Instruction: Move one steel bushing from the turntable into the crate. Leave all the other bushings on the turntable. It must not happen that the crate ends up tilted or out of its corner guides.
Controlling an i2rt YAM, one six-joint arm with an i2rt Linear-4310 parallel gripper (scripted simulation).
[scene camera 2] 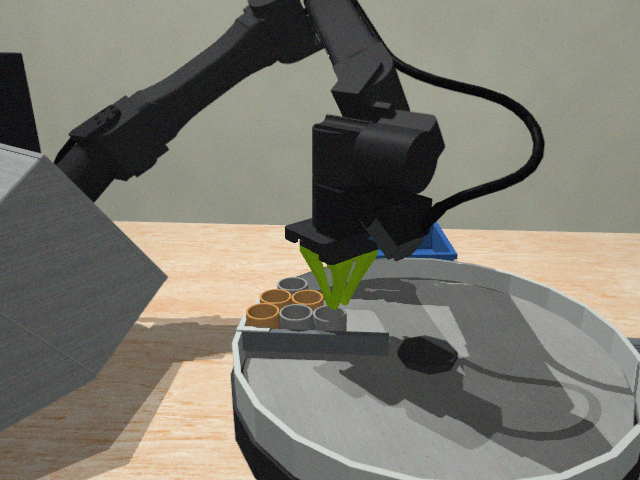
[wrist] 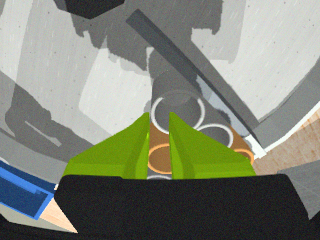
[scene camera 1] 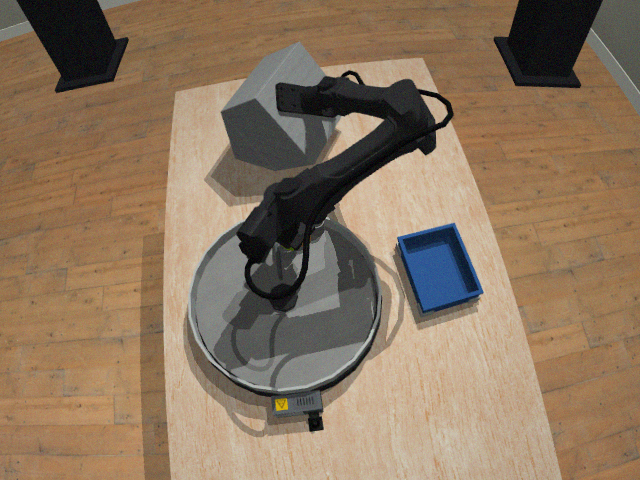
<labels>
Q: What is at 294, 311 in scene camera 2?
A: A steel bushing.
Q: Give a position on a blue crate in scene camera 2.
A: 436, 245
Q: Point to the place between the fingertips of the gripper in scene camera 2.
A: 337, 305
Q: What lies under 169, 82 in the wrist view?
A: A steel bushing.
</labels>
